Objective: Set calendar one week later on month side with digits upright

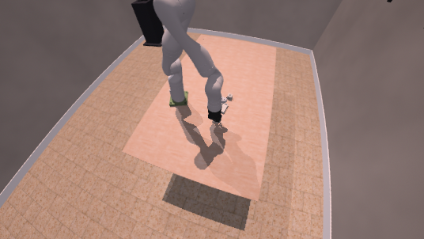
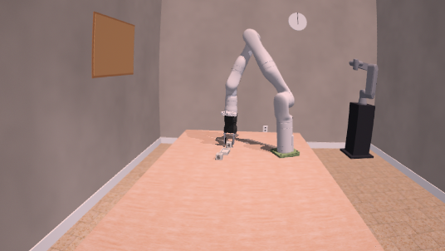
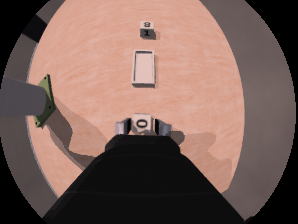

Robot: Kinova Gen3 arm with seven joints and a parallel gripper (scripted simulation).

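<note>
Now: hand 20 mm short of the tray, 110 mm to the right of it and 30 mm above it.
</note>
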